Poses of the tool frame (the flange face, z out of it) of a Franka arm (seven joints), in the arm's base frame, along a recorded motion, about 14 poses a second.
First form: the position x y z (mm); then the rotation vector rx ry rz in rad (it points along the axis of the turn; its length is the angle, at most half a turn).
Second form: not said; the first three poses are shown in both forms.
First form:
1: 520 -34 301 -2.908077 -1.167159 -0.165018
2: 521 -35 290 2.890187 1.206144 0.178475
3: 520 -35 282 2.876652 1.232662 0.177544
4: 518 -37 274 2.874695 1.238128 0.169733
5: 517 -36 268 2.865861 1.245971 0.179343
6: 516 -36 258 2.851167 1.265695 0.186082
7: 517 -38 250 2.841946 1.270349 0.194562
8: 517 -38 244 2.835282 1.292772 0.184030
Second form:
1:
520 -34 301
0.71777 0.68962 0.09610
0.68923 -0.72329 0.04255
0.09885 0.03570 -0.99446

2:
521 -35 290
0.69783 0.70827 0.10667
0.70881 -0.70430 0.03938
0.10302 0.04813 -0.99351

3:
520 -35 282
0.68432 0.72134 0.10668
0.72212 -0.69071 0.03818
0.10123 0.05090 -0.99356

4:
518 -37 274
0.68211 0.72409 0.10208
0.72485 -0.68795 0.03635
0.09655 0.04920 -0.99411

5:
517 -36 268
0.67655 0.72822 0.10947
0.72953 -0.68305 0.03513
0.10035 0.05610 -0.99337

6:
516 -36 258
0.66485 0.73802 0.11536
0.73999 -0.67180 0.03311
0.10194 0.06335 -0.99277

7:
517 -38 250
0.66049 0.74072 0.12285
0.74353 -0.66802 0.03024
0.10447 0.07137 -0.99196

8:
517 -38 244
0.65005 0.75108 0.11540
0.75345 -0.65680 0.03061
0.09878 0.06705 -0.99285

